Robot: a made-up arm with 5 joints.
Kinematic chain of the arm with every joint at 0, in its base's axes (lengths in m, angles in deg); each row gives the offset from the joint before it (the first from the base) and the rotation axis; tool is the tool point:
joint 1: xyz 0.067 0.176 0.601 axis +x
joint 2: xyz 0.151 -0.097 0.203 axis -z
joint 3: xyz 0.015 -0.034 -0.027 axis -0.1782 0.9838 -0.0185
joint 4: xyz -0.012 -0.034 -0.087 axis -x
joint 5: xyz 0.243 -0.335 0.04 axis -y
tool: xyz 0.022 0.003 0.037
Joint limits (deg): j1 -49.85..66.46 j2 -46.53..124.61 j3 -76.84..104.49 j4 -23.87..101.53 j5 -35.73..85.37
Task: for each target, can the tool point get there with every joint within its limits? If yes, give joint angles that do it. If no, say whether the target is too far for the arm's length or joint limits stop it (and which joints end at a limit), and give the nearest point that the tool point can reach.
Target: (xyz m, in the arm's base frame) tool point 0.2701 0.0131 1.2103
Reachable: yes | joints -37.87 11.60 -53.92 16.59 -1.84
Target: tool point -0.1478 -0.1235 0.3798
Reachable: yes | joints 51.21 79.19 22.84 -2.84 76.24
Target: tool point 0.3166 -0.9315 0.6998
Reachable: no: too far | nearest point 0.2735 -0.4958 0.6609 | short by 0.440 m
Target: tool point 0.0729 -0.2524 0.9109
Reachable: yes | joints -15.78 56.09 35.04 22.32 69.23
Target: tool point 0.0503 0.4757 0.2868
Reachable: no: joint limits stop it (at a limit: joint 1, joint 2, joint 3, joint 4, joint 5) | nearest point -0.0942 0.3796 0.4095 | short by 0.213 m
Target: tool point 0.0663 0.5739 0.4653
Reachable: no: joint limits stop it (at a limit: joint 2, joint 3, joint 4, joint 5) | nearest point -0.0942 0.4405 0.5108 | short by 0.214 m
